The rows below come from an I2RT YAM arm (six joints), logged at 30 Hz.
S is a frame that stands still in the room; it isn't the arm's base.
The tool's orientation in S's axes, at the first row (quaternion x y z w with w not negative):
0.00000, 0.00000, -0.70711, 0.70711
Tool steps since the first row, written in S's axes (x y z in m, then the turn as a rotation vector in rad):
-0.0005, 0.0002, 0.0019, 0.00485, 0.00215, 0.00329
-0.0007, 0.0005, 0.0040, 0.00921, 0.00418, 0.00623
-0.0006, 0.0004, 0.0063, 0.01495, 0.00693, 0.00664
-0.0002, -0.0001, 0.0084, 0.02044, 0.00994, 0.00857
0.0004, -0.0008, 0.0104, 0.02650, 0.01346, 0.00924
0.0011, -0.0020, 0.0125, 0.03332, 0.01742, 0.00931
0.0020, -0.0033, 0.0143, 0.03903, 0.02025, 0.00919
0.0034, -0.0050, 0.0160, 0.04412, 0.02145, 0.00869
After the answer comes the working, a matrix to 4 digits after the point.
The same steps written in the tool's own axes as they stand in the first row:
-0.0002, -0.0005, 0.0019, -0.00215, 0.00485, 0.00329
-0.0005, -0.0007, 0.0040, -0.00418, 0.00921, 0.00623
-0.0004, -0.0006, 0.0063, -0.00693, 0.01495, 0.00664
0.0001, -0.0002, 0.0084, -0.00994, 0.02044, 0.00857
0.0008, 0.0004, 0.0104, -0.01346, 0.02650, 0.00924
0.0020, 0.0011, 0.0125, -0.01742, 0.03332, 0.00931
0.0033, 0.0020, 0.0143, -0.02025, 0.03903, 0.00919
0.0050, 0.0034, 0.0160, -0.02145, 0.04412, 0.00869

The tool's axes in the first row as the columns of a matrix, in S's axes (rounded; the answer above uses it unrounded):
0.0000, 1.0000, 0.0000
-1.0000, 0.0000, 0.0000
0.0000, 0.0000, 1.0000

